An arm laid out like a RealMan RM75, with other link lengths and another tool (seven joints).
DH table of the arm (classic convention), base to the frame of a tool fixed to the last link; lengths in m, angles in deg. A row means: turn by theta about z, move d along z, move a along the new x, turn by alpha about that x. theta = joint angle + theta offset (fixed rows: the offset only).
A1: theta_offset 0  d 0.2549  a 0  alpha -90
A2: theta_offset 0  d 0  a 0  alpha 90
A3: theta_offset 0  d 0.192  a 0  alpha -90
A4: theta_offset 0  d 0  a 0  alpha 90
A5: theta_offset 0  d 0.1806  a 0  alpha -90
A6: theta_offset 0  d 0  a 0  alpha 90
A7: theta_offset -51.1  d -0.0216  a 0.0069  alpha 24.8
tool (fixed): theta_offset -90  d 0.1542  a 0  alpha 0
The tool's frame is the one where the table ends.
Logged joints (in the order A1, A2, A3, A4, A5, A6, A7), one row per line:
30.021 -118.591 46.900 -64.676 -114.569 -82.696 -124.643
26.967 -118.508 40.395 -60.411 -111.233 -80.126 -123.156
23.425 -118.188 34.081 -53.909 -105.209 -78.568 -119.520
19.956 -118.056 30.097 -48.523 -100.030 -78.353 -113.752
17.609 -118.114 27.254 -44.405 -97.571 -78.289 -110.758
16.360 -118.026 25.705 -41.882 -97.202 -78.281 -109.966
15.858 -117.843 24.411 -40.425 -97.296 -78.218 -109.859
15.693 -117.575 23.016 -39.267 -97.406 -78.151 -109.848
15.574 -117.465 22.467 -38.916 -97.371 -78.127 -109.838
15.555 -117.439 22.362 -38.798 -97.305 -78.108 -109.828
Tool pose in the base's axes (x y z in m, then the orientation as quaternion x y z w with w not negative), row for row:
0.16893 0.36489 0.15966 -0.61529 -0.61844 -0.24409 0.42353
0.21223 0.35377 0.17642 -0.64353 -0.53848 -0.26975 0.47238
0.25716 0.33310 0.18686 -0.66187 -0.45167 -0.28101 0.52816
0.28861 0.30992 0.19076 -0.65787 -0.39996 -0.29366 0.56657
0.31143 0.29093 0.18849 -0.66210 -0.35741 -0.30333 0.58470
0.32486 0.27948 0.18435 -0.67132 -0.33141 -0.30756 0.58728
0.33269 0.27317 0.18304 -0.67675 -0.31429 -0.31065 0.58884
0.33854 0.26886 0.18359 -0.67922 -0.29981 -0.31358 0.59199
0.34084 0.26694 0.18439 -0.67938 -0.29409 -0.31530 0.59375
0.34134 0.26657 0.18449 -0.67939 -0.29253 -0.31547 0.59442
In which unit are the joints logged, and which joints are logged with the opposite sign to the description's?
The joints are logged in degrees. Opposite sign: A2, A3, A7.
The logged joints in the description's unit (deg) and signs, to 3 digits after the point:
30.021 118.591 -46.900 -64.676 -114.569 -82.696 124.643
26.967 118.508 -40.395 -60.411 -111.233 -80.126 123.156
23.425 118.188 -34.081 -53.909 -105.209 -78.568 119.520
19.956 118.056 -30.097 -48.523 -100.030 -78.353 113.752
17.609 118.114 -27.254 -44.405 -97.571 -78.289 110.758
16.360 118.026 -25.705 -41.882 -97.202 -78.281 109.966
15.858 117.843 -24.411 -40.425 -97.296 -78.218 109.859
15.693 117.575 -23.016 -39.267 -97.406 -78.151 109.848
15.574 117.465 -22.467 -38.916 -97.371 -78.127 109.838
15.555 117.439 -22.362 -38.798 -97.305 -78.108 109.828

